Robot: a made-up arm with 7 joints.
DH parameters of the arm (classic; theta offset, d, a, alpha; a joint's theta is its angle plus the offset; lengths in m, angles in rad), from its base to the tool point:
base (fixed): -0.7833 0 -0.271 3.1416
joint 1: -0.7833 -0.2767 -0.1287 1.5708
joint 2: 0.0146 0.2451 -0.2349 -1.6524
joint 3: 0 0.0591 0.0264 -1.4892
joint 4: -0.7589 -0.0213 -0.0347 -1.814
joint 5: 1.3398 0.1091 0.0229 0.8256
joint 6: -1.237 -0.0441 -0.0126 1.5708
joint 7: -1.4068 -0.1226 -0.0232 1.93
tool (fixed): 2.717 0.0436 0 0
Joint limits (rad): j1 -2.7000..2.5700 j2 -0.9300..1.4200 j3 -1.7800..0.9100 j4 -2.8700..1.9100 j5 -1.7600..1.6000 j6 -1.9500..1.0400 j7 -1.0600..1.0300
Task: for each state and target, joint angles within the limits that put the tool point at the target. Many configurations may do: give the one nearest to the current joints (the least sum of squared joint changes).
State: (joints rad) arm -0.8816 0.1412 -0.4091 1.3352 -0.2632 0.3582 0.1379
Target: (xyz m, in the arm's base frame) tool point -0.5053 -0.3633 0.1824
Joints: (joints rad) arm -1.4243 -0.1902 -0.7510 1.4712 -0.0460 0.5889 0.1729
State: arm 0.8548 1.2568 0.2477 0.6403 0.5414 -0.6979 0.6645
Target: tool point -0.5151 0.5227 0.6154
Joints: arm -0.1859 1.1375 0.0184 0.4651 0.8943 -0.7759 0.7602
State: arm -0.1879 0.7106 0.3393 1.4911 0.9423 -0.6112 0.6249
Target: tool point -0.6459 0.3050 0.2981
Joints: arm -0.6483 0.9431 0.8227 1.6094 0.5164 -1.1966 0.6348
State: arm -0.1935 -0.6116 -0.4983 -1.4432 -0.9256 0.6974 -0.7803
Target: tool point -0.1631 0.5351 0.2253
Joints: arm 0.2287 -0.7956 0.2580 -1.3865 -0.7352 1.0029 -0.7303
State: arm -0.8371 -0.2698 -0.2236 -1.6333 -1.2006 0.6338 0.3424
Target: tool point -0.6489 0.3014 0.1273
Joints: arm -0.9717 -0.2593 0.0089 -1.5302 -1.1171 0.7491 0.3291
